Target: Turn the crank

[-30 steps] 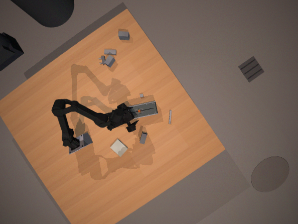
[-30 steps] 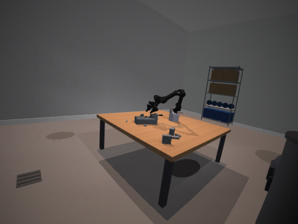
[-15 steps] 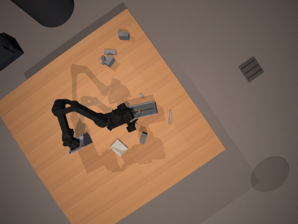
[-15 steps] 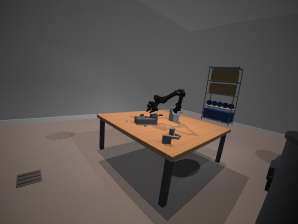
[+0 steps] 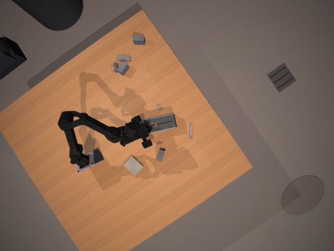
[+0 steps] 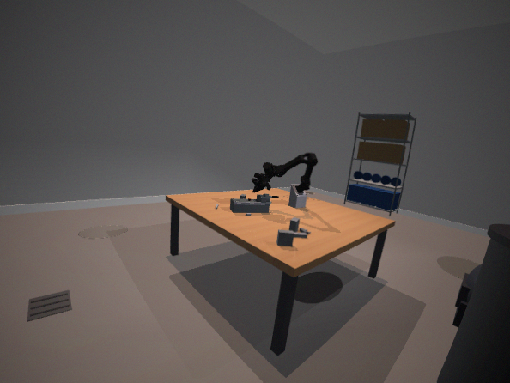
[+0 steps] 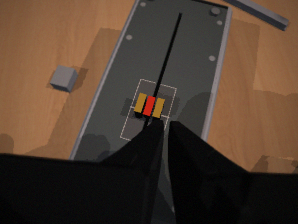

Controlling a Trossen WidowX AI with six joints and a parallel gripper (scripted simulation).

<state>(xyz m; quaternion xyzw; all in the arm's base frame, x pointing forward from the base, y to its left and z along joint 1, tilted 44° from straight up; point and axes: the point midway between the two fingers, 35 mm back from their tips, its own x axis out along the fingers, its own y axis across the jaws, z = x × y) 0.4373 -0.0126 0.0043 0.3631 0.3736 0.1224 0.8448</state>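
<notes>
Now: the red pointer 30 mm ahead of my gripper tip, 10 mm to the left of it and 50 mm below it. Round my gripper tip: small grey cube: 90 mm ahead, 100 mm to the left, 120 mm below; thin grey bar: 200 mm ahead, 140 mm to the right, 130 mm below; dark crank handle: 140 mm behind, 80 mm to the left, 20 mm below.
</notes>
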